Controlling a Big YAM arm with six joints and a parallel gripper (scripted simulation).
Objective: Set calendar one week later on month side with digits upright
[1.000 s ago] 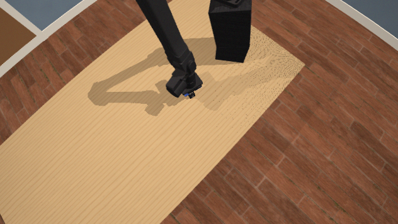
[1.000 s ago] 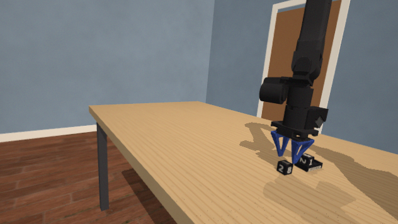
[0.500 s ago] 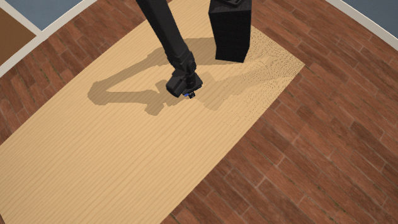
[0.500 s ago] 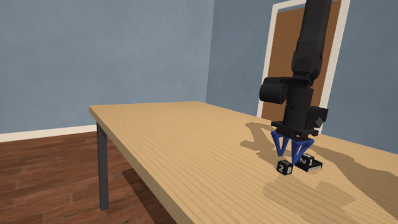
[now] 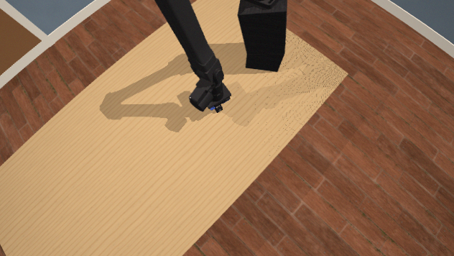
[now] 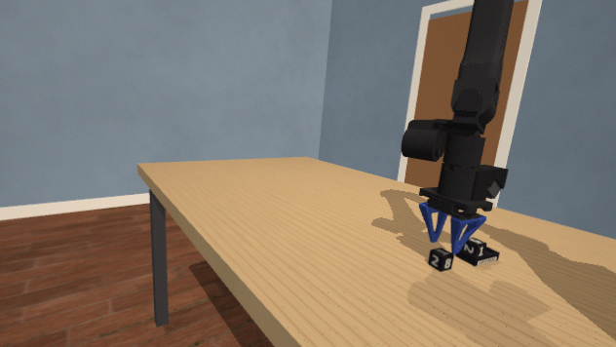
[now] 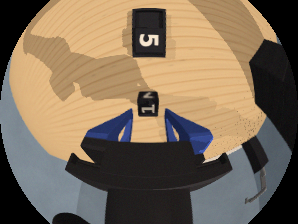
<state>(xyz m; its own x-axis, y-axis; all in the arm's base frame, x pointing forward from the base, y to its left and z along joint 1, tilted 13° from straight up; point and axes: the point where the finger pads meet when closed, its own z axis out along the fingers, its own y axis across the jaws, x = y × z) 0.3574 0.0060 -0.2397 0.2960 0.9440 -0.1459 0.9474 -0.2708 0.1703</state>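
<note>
Right now the black date cube is 3 cm below my hand. The rest, counted from my hand: black tray: 3 cm behind, 10 cm to the right, 4 cm below; then black cube: 3 cm behind, 9 cm to the right, 2 cm below.
</note>
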